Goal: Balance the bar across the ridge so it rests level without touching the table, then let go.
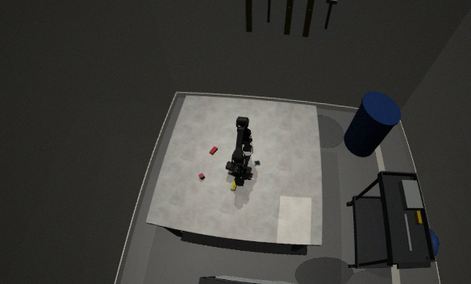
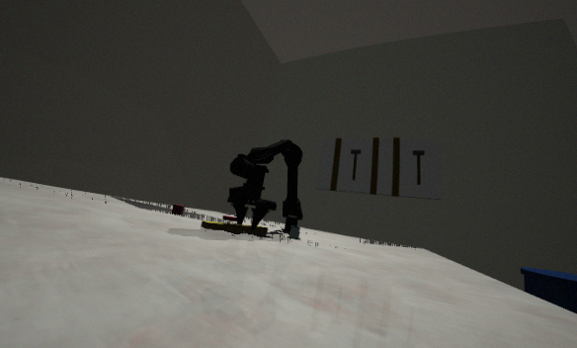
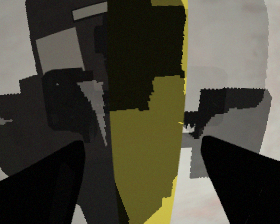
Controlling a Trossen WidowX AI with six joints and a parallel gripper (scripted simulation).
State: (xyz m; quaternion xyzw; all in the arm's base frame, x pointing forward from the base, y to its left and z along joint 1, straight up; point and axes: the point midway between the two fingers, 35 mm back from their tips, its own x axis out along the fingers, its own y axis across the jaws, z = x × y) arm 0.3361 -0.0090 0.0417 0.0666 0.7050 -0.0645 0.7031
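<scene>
Now: the yellow bar 3 cm ahead of my gripper tip and 1 cm to the right of it.
</scene>
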